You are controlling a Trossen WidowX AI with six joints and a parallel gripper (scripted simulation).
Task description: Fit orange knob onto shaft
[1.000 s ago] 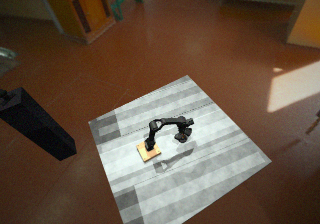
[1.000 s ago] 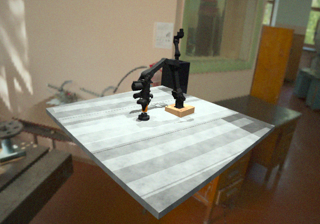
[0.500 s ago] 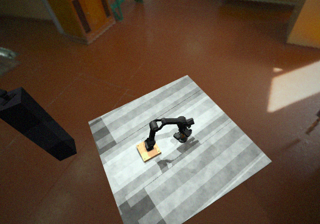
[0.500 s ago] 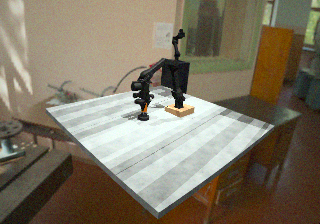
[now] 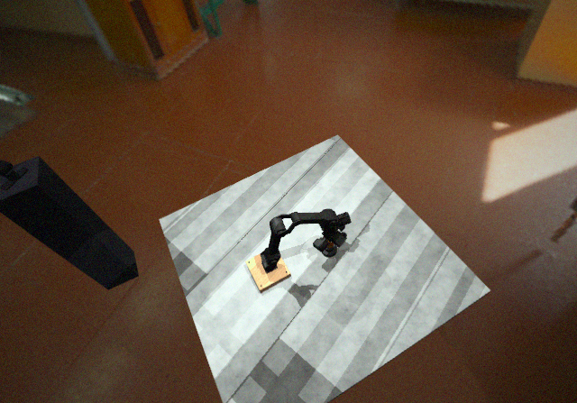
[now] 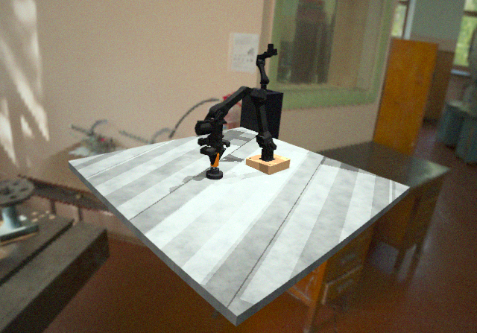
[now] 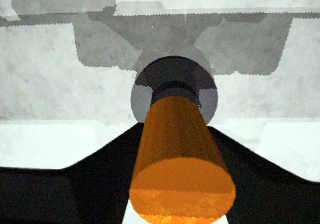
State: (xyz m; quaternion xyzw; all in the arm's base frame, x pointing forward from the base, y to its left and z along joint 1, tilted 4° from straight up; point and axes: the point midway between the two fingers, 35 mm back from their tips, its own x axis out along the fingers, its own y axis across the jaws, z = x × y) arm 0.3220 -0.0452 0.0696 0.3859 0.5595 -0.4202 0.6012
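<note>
Right now my gripper tip is 40 mm above the dark round pedestal. The rest, counted from my gripper tip: orange knob: 30 mm above.
</note>
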